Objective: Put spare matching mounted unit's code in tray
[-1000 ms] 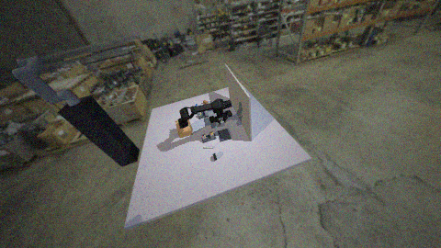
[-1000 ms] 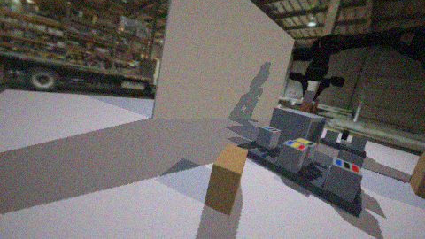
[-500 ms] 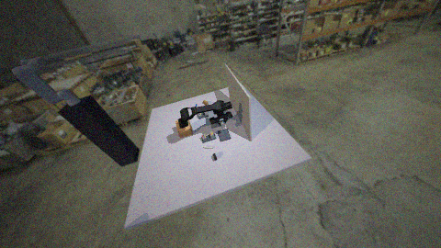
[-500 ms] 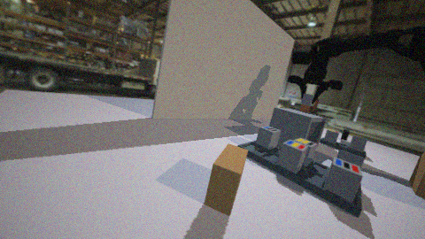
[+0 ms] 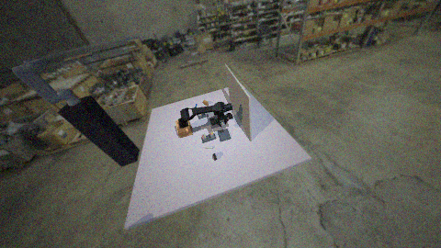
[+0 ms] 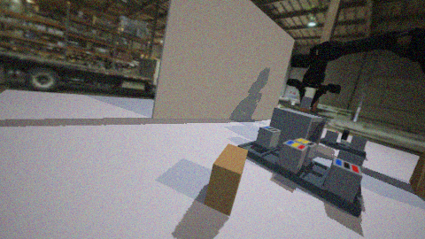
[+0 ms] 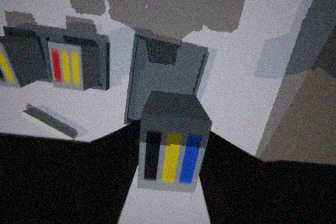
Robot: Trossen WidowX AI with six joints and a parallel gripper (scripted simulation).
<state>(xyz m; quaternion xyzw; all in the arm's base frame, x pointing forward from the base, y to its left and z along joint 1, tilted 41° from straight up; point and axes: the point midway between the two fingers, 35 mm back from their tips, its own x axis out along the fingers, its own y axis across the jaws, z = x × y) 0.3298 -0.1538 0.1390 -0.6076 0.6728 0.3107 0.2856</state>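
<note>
Now: the dark grey tray 10 mm behind my gripper tip and 110 mm below it. The rest, counted from my gripper tip: tall beige panel (220 mm ahead, 180 mm to the left, 110 mm above); then tall grey box (30 mm behind, 220 mm to the left, 70 mm below); then grey spare (20 mm above).
</note>
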